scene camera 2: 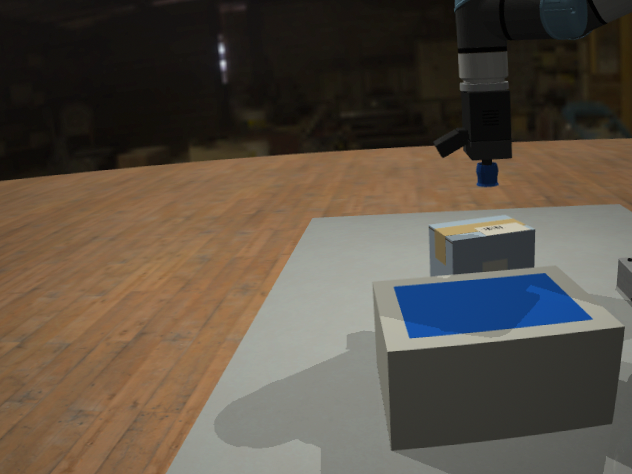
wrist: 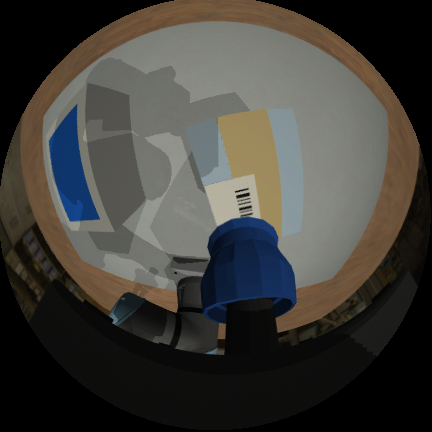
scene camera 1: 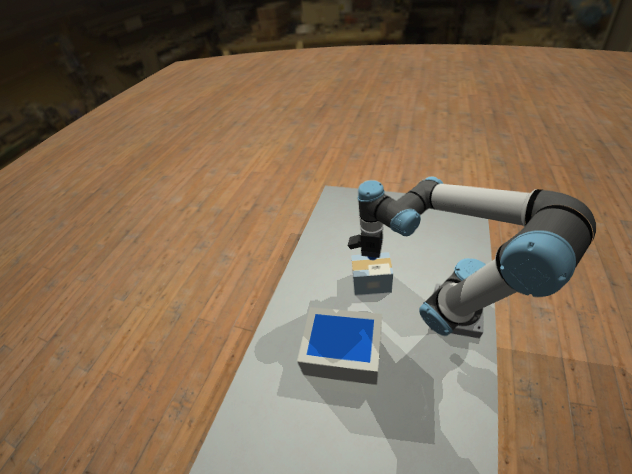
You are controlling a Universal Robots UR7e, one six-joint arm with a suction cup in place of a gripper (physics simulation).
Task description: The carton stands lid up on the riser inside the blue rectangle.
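Places are measured from the arm's base along level axes (x left, y ahead, z down), in millimetres.
Pixels of known places: hand at its tool point: point(scene camera 2: 487, 184) point(wrist: 243, 248).
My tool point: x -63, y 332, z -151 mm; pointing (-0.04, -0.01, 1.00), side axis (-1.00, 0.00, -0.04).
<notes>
For each thing: its top centre in the pictures, then the offset to it from my tool point. Level surfaces: height alone.
- carton at its top centre: point(wrist: 258, 186) point(scene camera 2: 480, 226) point(scene camera 1: 371, 264) dx -27, dy +7, dz +77 mm
- riser at its top centre: point(scene camera 2: 486, 302) point(wrist: 64, 172) point(scene camera 1: 341, 337) dx +288, dy +56, dz +79 mm
- blue rectangle at its top centre: point(scene camera 2: 486, 302) point(wrist: 64, 172) point(scene camera 1: 341, 337) dx +288, dy +56, dz +79 mm
- grey mat at its surface level: dz +199 mm
The carton point(scene camera 1: 373, 283) point(scene camera 2: 490, 257) point(wrist: 250, 145) stands on the grey mat behind the riser in both scene views, with its taped, barcode-labelled light-blue face up. The riser point(scene camera 1: 339, 373) point(scene camera 2: 502, 387) point(wrist: 98, 226) is a beige block, with the blue rectangle point(scene camera 1: 336, 334) point(scene camera 2: 479, 306) point(wrist: 72, 170) on its top. My gripper point(scene camera 1: 372, 256) point(scene camera 2: 487, 184) point(wrist: 243, 227), a blue suction cup, points down above the carton. A gap shows between cup and carton in scene camera 2. The cup is open and holds nothing. The riser hides the carton's lower part in scene camera 2.
The grey mat point(scene camera 1: 239, 408) point(scene camera 2: 326, 285) lies on a wooden floor point(scene camera 1: 153, 255) point(scene camera 2: 102, 306). The arm's base point(scene camera 1: 472, 326) stands at the mat's right edge in scene camera 1. Arm shadows fall across the mat and the riser's top.
</notes>
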